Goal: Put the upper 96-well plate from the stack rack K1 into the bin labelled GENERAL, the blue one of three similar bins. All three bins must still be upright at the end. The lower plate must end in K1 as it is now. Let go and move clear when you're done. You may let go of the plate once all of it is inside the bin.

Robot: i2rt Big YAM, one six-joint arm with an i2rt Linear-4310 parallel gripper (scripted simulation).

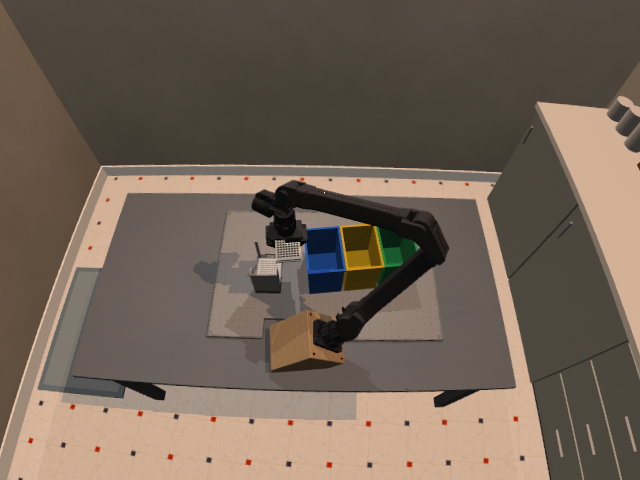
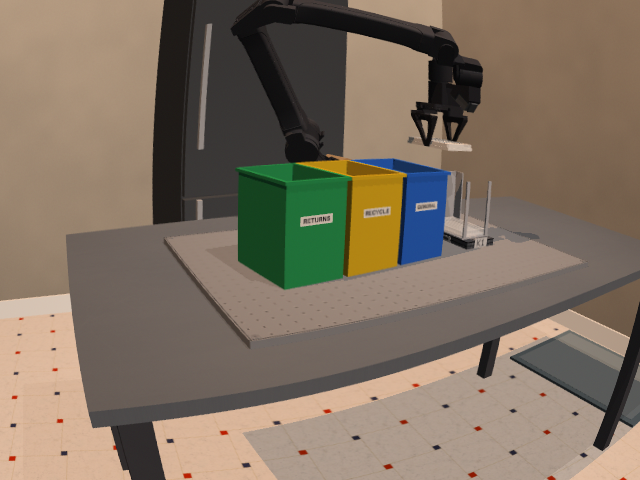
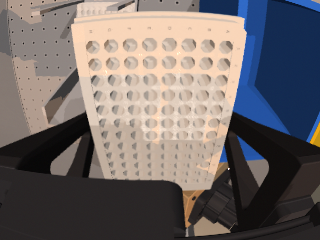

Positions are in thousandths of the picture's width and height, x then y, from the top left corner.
Observation:
In view: my gripper (image 2: 687, 305), a blue bin labelled general (image 1: 507, 530), a yellow recycle bin (image 1: 568, 526) and a green returns bin (image 2: 457, 482).
The blue bin labelled general shows as well in image 3 (image 3: 848, 377). The green returns bin is seen too in image 1 (image 1: 621, 522). My gripper shows as well in image 1 (image 1: 449, 511) and in image 3 (image 3: 498, 494). Image 3 misses the green returns bin: it is out of frame.

